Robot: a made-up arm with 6 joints. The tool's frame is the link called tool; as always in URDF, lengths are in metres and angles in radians. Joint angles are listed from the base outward.
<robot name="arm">
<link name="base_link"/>
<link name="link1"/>
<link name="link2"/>
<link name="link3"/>
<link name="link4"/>
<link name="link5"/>
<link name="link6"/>
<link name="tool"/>
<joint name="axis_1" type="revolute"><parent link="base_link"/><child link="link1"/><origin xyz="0.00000 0.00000 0.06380" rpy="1.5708 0.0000 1.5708"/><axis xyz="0 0 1"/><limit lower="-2.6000" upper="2.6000"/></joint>
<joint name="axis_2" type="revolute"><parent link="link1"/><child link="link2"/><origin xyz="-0.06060 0.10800 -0.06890" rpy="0.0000 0.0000 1.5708"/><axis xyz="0 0 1"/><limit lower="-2.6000" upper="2.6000"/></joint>
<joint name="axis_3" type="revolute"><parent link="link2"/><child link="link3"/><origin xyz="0.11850 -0.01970 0.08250" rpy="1.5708 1.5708 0.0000"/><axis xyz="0 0 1"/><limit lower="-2.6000" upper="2.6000"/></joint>
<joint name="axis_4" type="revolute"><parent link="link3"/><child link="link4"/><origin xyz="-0.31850 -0.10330 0.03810" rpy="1.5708 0.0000 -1.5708"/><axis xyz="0 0 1"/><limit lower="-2.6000" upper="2.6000"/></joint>
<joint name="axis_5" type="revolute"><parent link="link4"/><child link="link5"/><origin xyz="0.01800 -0.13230 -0.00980" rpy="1.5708 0.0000 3.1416"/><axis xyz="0 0 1"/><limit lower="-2.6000" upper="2.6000"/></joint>
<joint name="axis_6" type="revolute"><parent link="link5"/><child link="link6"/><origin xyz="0.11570 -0.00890 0.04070" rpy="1.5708 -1.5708 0.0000"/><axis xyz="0 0 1"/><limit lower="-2.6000" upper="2.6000"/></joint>
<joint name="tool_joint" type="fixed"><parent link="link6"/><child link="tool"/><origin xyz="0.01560 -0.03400 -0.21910" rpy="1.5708 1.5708 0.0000"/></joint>
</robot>
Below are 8 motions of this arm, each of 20 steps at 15 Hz.
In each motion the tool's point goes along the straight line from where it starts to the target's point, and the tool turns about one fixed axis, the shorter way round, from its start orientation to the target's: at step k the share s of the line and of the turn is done. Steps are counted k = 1, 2, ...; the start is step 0. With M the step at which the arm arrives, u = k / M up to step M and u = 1 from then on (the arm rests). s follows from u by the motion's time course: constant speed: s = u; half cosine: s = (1 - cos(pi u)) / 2; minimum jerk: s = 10 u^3 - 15 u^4 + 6 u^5.
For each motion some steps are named. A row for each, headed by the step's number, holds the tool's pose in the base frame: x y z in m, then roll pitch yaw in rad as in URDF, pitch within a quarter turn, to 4 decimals.
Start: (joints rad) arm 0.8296 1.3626 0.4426 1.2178 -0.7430 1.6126
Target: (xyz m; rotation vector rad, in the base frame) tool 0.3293 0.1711 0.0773 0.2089 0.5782 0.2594
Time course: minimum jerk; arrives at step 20
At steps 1, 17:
1: 0.3336 0.0730 0.0497 1.7685 0.4732 0.5353
17: 0.3294 0.1685 0.0766 0.3535 0.5369 0.3601

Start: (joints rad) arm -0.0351 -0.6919 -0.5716 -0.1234 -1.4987 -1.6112
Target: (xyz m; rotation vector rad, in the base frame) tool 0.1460 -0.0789 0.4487 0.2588 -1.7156 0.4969
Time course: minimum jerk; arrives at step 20
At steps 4, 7, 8, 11, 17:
4: 0.1183 0.1107 0.4400 -0.4765 -0.6483 2.1591
7: 0.1235 0.0750 0.4417 -0.6581 -0.7848 2.0896
8: 0.1259 0.0585 0.4424 -0.7468 -0.8510 2.0667
11: 0.1340 0.0030 0.4450 -1.0974 -1.0778 2.0620
17: 0.1452 -0.0735 0.4485 -2.0983 -1.3318 2.6022

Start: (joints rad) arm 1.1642 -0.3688 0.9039 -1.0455 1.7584 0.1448
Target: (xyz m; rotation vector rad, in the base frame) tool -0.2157 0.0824 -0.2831 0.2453 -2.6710 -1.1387
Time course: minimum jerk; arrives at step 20
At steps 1, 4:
1: 0.1373 -0.0383 -0.3065 3.0190 0.7998 -2.3783
4: 0.1172 -0.0314 -0.3052 2.9492 0.7586 -2.4403

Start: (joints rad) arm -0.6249 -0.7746 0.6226 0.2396 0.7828 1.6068
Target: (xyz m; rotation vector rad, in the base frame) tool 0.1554 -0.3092 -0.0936 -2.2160 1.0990 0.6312
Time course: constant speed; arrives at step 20
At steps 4, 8, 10, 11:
4: 0.2866 -0.3312 0.0627 -2.9531 0.4136 -1.2778
8: 0.2538 -0.3257 0.0236 -2.9226 0.4880 -1.1671
10: 0.2374 -0.3229 0.0041 -2.9034 0.5240 -1.1091
11: 0.2292 -0.3216 -0.0057 -2.8927 0.5416 -1.0793

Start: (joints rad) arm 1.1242 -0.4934 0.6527 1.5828 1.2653 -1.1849
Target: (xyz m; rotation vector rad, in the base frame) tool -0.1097 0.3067 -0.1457 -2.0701 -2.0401 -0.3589
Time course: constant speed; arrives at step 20
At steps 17, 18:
17: -0.0505 0.3028 -0.1388 -3.1010 -0.3475 1.5244
18: -0.0703 0.3041 -0.1411 -3.1214 -0.3400 1.5363

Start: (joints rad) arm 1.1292 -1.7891 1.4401 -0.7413 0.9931 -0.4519
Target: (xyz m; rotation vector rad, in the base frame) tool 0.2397 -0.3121 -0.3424 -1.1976 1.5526 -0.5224
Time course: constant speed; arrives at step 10
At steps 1, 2, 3, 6, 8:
1: -0.0083 -0.4480 -0.2538 -2.1294 0.1826 -2.0901
2: 0.0193 -0.4329 -0.2636 -2.1221 0.2198 -2.0297
3: 0.0468 -0.4178 -0.2735 -2.1124 0.2564 -1.9685
6: 0.1295 -0.3725 -0.3030 -2.0687 0.3619 -1.7782
8: 0.1846 -0.3423 -0.3227 -2.0267 0.4268 -1.6441

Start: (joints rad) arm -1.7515 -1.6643 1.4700 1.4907 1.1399 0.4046
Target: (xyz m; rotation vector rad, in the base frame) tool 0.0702 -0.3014 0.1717 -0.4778 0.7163 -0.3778
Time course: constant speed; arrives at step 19
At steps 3, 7, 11, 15, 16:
3: -0.0830 -0.0169 0.5024 -0.6377 -0.5313 -1.3987
7: -0.0447 -0.0881 0.4197 -0.7364 -0.2669 -1.1813
11: -0.0064 -0.1592 0.3370 -0.7735 0.0101 -0.9978
15: 0.0319 -0.2303 0.2544 -0.7594 0.2892 -0.8170
16: 0.0415 -0.2481 0.2337 -0.7474 0.3582 -0.7687

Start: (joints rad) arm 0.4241 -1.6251 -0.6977 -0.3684 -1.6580 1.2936
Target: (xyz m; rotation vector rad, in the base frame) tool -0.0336 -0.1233 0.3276 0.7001 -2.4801 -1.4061
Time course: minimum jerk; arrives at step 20
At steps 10, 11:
10: 0.0317 0.0417 0.2531 2.6657 -0.1183 2.9753
11: 0.0195 0.0110 0.2669 2.5575 -0.1158 3.1092

